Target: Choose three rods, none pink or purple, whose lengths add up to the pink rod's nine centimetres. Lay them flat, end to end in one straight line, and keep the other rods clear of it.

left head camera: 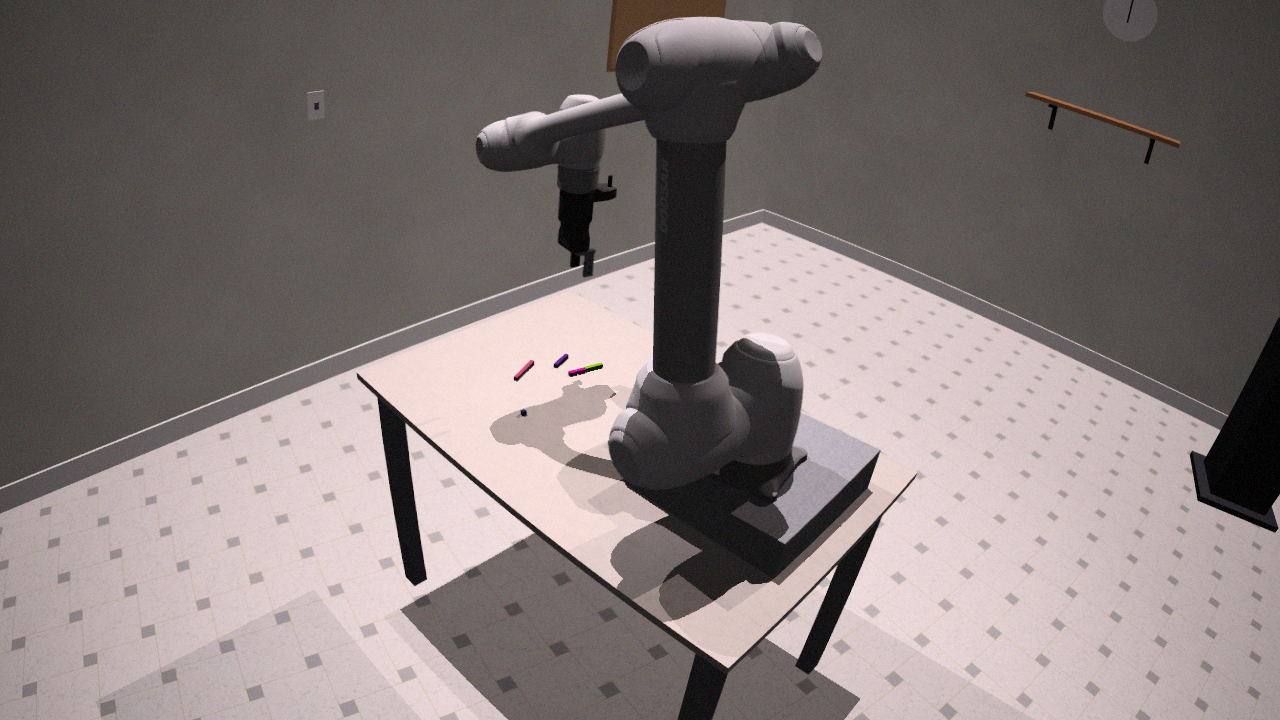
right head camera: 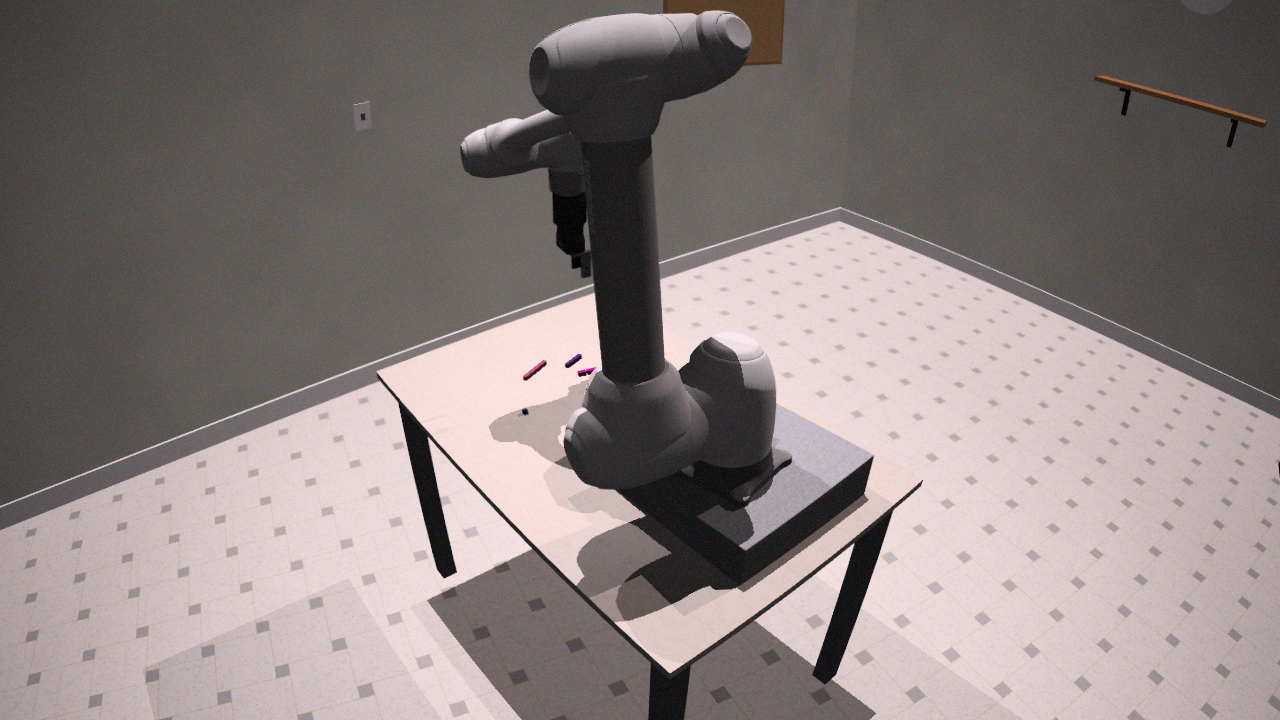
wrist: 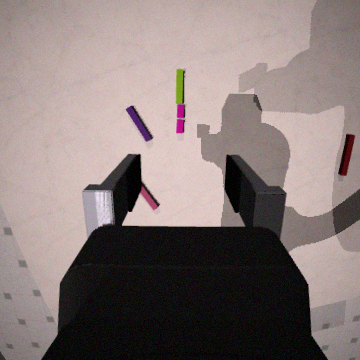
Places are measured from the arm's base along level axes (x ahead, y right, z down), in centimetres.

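Pixels of known places: gripper, fingertip midpoint: [left head camera: 581,271] [right head camera: 581,272] [wrist: 182,171]; arm's base, origin of the base link: [left head camera: 750,463] [right head camera: 730,466].
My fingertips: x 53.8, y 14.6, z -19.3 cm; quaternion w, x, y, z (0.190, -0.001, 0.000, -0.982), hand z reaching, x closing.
Observation:
Ahead of a thing's pixels: the offset from my fingertips to its top centre. Level surfaces: height alone.
A lime rod @(dx -1.6, dy +5.6, dz +27.1 cm) [left head camera: 594,367] [wrist: 180,86] and two short magenta rods @(dx -0.4, dy +2.1, dz +27.1 cm) [wrist: 180,111] @(dx +0.5, dy -0.1, dz +27.1 cm) [wrist: 180,126] lie flat in a nearly straight line, with thin gaps showing between them in the wrist view. A purple rod @(dx +6.3, dy +2.6, dz +27.1 cm) [left head camera: 561,360] [right head camera: 573,360] [wrist: 139,123] lies slanted to the left of them in the wrist view, apart. The pink rod @(dx +10.3, dy -7.1, dz +27.1 cm) [left head camera: 523,369] [right head camera: 534,369] [wrist: 149,196] lies farther off, partly hidden by a finger in the wrist view. A dark red rod @(dx -24.1, dy -14.4, dz +27.1 cm) [wrist: 346,155] lies at the right edge there. My gripper [left head camera: 581,263] [right head camera: 580,265] [wrist: 182,171] is open and empty, high above the table.
A tiny dark blue piece @(dx -1.4, dy -21.0, dz +27.1 cm) [left head camera: 523,412] [right head camera: 525,411] lies on the table @(dz +28.1 cm) [left head camera: 447,394] [right head camera: 465,402], in the arm's shadow. The arm's grey base block [left head camera: 841,447] [right head camera: 832,456] stands at the other end. The arm hides the lime rod in the right head view.

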